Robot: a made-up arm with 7 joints.
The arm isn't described. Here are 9 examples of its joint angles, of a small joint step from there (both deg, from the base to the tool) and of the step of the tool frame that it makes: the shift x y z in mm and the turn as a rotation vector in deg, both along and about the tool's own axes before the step.
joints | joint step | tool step
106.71 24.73 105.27 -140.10 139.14 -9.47 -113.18 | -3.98 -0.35 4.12 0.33 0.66 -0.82 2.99 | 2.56 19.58 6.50 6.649 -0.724 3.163
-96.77 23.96 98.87 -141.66 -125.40 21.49 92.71 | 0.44 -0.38 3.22 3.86 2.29 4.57 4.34 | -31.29 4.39 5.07 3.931 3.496 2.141
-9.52 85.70 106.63 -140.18 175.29 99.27 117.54 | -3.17 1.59 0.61 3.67 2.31 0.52 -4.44 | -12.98 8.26 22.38 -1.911 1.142 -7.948
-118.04 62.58 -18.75 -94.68 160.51 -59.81 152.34 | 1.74 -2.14 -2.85 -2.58 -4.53 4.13 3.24 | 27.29 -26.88 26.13 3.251 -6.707 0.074
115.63 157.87 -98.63 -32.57 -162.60 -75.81 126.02 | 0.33 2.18 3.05 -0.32 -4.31 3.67 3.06 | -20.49 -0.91 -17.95 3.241 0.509 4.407
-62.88 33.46 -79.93 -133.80 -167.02 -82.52 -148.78 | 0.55 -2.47 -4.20 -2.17 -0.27 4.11 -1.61 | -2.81 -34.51 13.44 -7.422 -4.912 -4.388
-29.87 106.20 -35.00 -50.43 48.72 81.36 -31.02 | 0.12 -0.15 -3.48 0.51 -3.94 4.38 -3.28 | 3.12 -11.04 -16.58 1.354 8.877 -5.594
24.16 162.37 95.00 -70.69 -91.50 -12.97 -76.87 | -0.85 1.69 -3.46 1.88 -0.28 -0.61 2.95 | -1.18 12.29 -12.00 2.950 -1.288 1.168
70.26 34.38 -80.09 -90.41 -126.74 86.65 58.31 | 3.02 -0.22 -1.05 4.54 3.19 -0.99 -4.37 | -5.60 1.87 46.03 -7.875 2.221 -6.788
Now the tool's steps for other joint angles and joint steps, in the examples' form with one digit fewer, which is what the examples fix.
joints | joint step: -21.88 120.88 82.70 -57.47 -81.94 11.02 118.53 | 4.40 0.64 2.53 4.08 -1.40 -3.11 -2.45
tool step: -25.9 -3.0 3.1 -2.59 4.97 -4.78
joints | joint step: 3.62 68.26 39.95 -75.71 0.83 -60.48 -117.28 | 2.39 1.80 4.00 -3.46 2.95 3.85 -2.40
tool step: -35.2 -6.3 -21.6 -1.29 1.86 -3.97
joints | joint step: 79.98 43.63 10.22 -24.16 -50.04 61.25 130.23 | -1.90 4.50 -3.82 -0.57 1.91 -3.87 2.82
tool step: 41.8 -34.2 -11.8 -5.63 -0.59 4.87
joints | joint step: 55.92 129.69 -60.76 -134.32 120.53 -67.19 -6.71 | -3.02 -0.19 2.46 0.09 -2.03 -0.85 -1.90
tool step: 14.4 -12.6 -22.3 -4.64 -5.63 -2.13
